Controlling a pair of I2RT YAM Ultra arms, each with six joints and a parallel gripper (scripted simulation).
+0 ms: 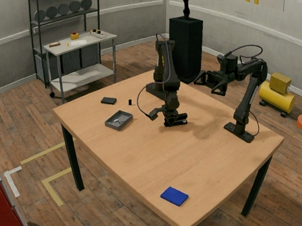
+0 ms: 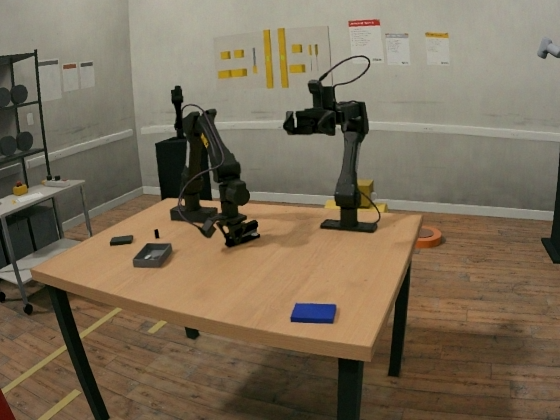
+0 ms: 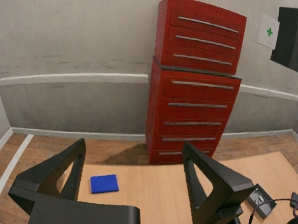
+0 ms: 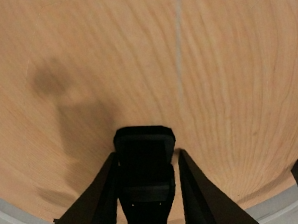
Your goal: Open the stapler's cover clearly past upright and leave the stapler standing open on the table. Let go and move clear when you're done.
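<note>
My left hand is 37 cm above the stapler cover, 29 cm to the left of it and 20 cm past it. Round my left hand: grey tray (52 cm to the right, 40 cm below, 2 cm ahead); then stapler (39 cm below, 29 cm to the right, 20 cm behind); then blue pad (41 cm below, 23 cm ahead, 8 cm to the left).
Right now my right hand is 30 mm past the stapler, 20 mm to the right of it and 20 mm below it. From my right hand the other things lie so: grey tray (180 mm ahead, 220 mm to the right); black piece (10 mm ahead, 320 mm to the right); stapler cover (30 mm behind, 20 mm to the left, 30 mm above).
</note>
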